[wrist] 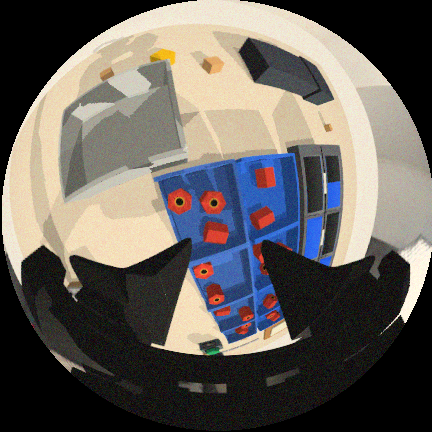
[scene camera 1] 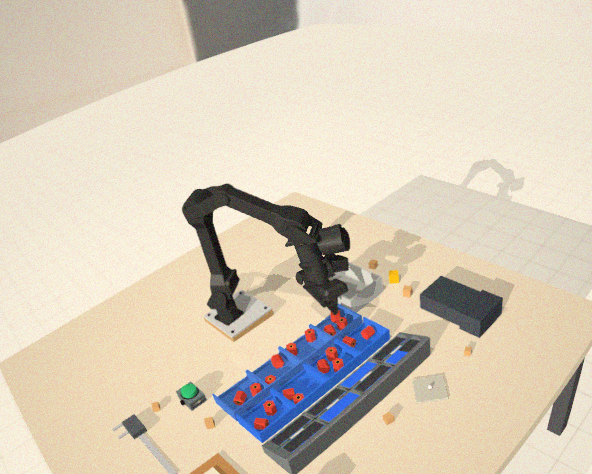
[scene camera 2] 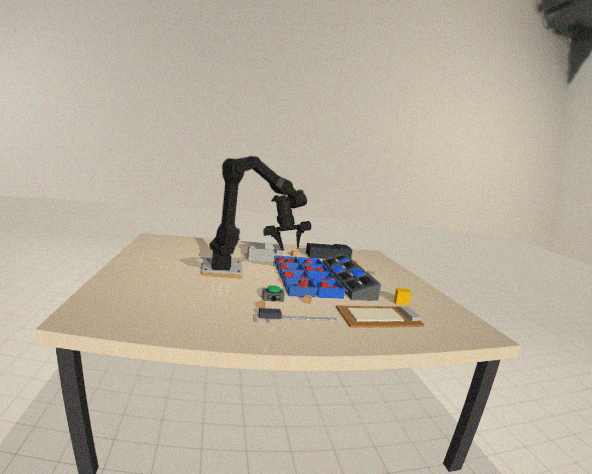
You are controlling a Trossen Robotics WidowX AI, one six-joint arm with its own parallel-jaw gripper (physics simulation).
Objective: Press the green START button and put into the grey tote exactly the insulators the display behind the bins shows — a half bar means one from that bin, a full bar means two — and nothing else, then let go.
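Places are measured from the arm's base along level axes (x left, y up, z ahead), in metres.
Where they show: gripper, between the fingertips: (wrist: pixel 226 244) (scene camera 1: pixel 330 310) (scene camera 2: pixel 290 249); arm's base, origin of its link: (scene camera 1: pixel 229 315) (scene camera 2: pixel 220 267).
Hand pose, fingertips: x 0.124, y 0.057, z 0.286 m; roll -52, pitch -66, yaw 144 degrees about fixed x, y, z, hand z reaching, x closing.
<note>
Things, the pixels of their top centre, and the offset from my fingertips.
- red insulator, centre of its top: (wrist: pixel 217 236) (scene camera 1: pixel 329 327) dx -0.015, dy -0.049, dz +0.000 m
- grey tote, centre of its top: (wrist: pixel 102 117) (scene camera 1: pixel 346 279) (scene camera 2: pixel 266 246) dx +0.151, dy -0.025, dz -0.072 m
- half bar, centre of its top: (wrist: pixel 340 181) (scene camera 1: pixel 403 348) dx -0.004, dy -0.016, dz +0.229 m
- green START button, centre of its top: (scene camera 1: pixel 187 388) (scene camera 2: pixel 274 286) (wrist: pixel 212 353) dx -0.387, dy -0.039, dz -0.137 m
- dark box, centre of its top: (scene camera 1: pixel 460 296) (wrist: pixel 300 64) (scene camera 2: pixel 329 245) dx +0.239, dy -0.023, dz +0.246 m
- yellow cube, centre of its top: (wrist: pixel 161 53) (scene camera 1: pixel 393 273) dx +0.270, dy -0.052, dz +0.005 m
- caliper, centre of its top: (scene camera 1: pixel 142 444) (scene camera 2: pixel 297 313) (wrist: pixel 233 353) dx -0.566, dy -0.060, dz -0.104 m
- clipboard, centre of its top: (scene camera 2: pixel 380 311) dx -0.549, dy -0.061, dz +0.158 m
My gripper (scene camera 1: pixel 335 311) (scene camera 2: pixel 290 248) (wrist: pixel 226 244) is open and empty, above the far arm-side bin of the blue bins (scene camera 2: pixel 302 290) (wrist: pixel 243 215). In the wrist view, a red insulator (wrist: pixel 216 233) lies on its side just ahead of the fingertips; two upright insulators (wrist: pixel 179 201) (wrist: pixel 213 202) stand farther off in that bin. The grey tote (scene camera 2: pixel 261 253) (wrist: pixel 107 181) shows a bare inside in the wrist view. The display (scene camera 1: pixel 325 440) (scene camera 2: pixel 367 292) shows a half bar (scene camera 1: pixel 396 357) (wrist: pixel 334 195) and full bars (scene camera 1: pixel 360 375) (scene camera 1: pixel 340 407). The green START button (scene camera 1: pixel 189 391) (scene camera 2: pixel 273 289) stands near the bins' other end.
A dark box (scene camera 1: pixel 460 302) (scene camera 2: pixel 328 250) (wrist: pixel 280 67) stands beyond the bins. A yellow cube (scene camera 1: pixel 394 276) (wrist: pixel 163 56) and small wooden cubes (scene camera 1: pixel 373 264) (scene camera 1: pixel 407 290) lie beyond the tote. A caliper (scene camera 1: pixel 134 426) (scene camera 2: pixel 270 314) and a clipboard (scene camera 2: pixel 377 314) lie past the button end.
</note>
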